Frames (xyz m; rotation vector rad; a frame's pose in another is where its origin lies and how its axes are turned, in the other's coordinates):
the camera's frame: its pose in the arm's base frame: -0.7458 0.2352 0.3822 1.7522 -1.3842 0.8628
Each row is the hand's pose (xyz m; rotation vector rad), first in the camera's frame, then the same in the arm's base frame.
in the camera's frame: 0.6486 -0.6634 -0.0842 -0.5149 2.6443 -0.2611
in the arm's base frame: 0.0247 0.0927 0.8860 -0.4155 0.5115 1.2848
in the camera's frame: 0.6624 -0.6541 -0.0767 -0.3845 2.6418 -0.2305
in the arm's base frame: 0.0188 0.0781 0.8952 -0.3795 0.5241 1.3797
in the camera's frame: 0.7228 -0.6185 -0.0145 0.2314 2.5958 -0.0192
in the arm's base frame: -0.0002 -0.0103 0.9198 -0.2523 0.5709 1.8563
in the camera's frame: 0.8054 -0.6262 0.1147 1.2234 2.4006 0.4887
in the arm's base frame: 0.0317 -0.1605 0.9234 -0.2432 0.6606 2.6920
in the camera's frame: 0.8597 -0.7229 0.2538 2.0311 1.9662 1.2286
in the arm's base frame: 0.1459 -0.2916 0.8857 0.4616 -0.4583 -2.6005
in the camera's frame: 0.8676 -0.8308 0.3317 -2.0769 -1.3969 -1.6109
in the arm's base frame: 0.2580 -0.3458 0.8381 0.6215 -0.2018 -2.1485
